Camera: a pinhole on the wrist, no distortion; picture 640 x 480 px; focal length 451.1 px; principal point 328.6 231.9 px. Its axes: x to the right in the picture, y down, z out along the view. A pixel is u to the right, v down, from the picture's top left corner.
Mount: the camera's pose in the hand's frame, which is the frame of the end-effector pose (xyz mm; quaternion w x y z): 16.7 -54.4 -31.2 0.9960 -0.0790 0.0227 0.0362
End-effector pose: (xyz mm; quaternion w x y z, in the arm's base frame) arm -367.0 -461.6 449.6 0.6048 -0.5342 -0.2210 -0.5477
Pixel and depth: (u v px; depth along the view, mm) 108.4 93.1 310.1
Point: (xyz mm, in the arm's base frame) -405.5 -130.0 494.6
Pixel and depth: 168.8 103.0 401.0
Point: -375.3 -53.5 539.0
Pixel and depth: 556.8 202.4 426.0
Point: -169.2 -228.8 789.5
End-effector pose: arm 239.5 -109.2 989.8 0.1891 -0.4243 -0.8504 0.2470
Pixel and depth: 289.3 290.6 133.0
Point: 171.6 -136.0 921.7
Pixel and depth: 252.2 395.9 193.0
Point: 194.7 -136.8 842.3
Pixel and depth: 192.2 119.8 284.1
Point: 75.6 -264.3 819.8
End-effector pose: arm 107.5 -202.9 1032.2 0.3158 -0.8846 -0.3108 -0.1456
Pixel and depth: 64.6 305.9 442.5
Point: 1.9 -85.9 586.7
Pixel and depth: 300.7 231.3 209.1
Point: 113.2 -69.7 914.9
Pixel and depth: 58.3 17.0 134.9
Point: 8.3 -90.3 967.6
